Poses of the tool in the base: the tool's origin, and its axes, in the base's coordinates. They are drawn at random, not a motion.
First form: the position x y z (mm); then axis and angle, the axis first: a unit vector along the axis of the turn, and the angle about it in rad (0 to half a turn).
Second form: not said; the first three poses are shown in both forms.
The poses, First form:
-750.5 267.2 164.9 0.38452 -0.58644 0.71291 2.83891
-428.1 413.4 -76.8 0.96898 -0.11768 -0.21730 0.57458
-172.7 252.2 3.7 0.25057 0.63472 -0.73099 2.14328
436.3 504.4 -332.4 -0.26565 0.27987 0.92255 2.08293
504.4 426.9 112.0 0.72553 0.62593 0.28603 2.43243
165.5 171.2 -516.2 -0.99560 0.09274 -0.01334 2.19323
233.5 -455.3 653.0 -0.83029 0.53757 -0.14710 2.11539
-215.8 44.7 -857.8 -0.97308 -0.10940 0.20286 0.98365
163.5 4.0 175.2 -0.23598 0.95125 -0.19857 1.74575
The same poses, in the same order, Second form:
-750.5 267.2 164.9 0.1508 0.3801 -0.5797 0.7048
-428.1 413.4 -76.8 0.9590 0.2746 -0.0333 -0.0616
-172.7 252.2 3.7 0.4787 0.2200 0.5573 -0.6418
436.3 504.4 -332.4 0.5050 -0.2293 0.2416 0.7963
504.4 426.9 112.0 0.3472 0.6804 0.5870 0.2682
165.5 171.2 -516.2 0.4566 -0.8858 0.0825 -0.0119
233.5 -455.3 653.0 0.4909 -0.7234 0.4683 -0.1282
-215.8 44.7 -857.8 0.8815 -0.4595 -0.0517 0.0958
163.5 4.0 175.2 0.6426 -0.1808 0.7288 -0.1521

